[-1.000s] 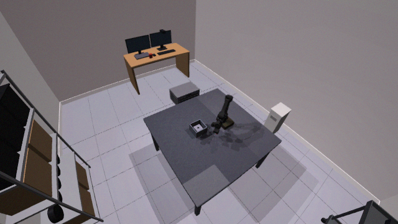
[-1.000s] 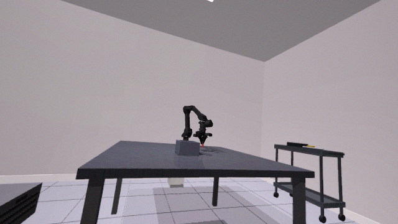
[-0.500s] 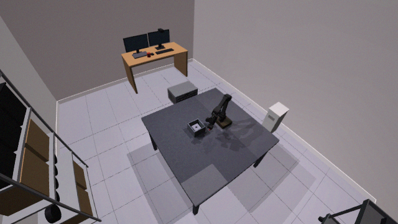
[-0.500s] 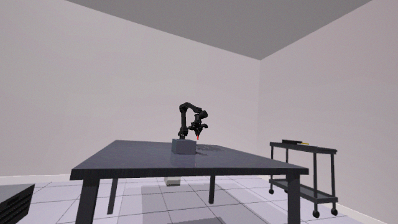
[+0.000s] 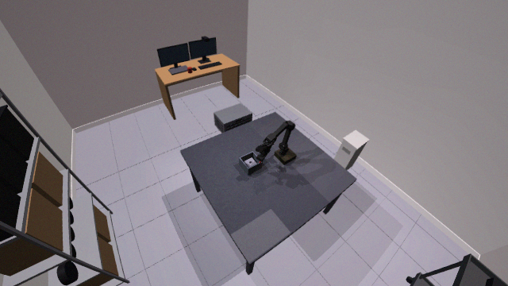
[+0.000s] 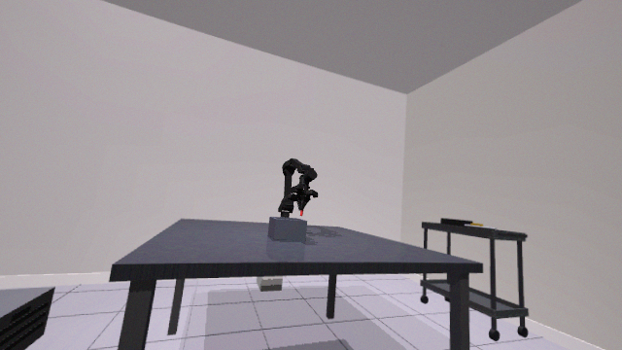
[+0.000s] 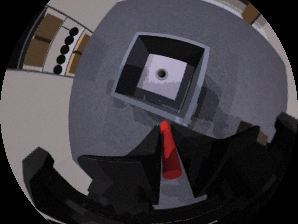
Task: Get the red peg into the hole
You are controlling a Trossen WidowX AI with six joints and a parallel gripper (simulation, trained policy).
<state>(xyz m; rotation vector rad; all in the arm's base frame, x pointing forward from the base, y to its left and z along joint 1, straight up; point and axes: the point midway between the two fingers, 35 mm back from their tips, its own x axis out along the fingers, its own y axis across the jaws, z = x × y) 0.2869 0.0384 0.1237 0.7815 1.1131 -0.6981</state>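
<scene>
The grey box lies 5 cm ahead of my gripper tip, 8 cm to the right of it and 12 cm below it. From my gripper tip the other things lie so: red peg 1 cm behind, 1 cm to the left, 1 cm above.
</scene>
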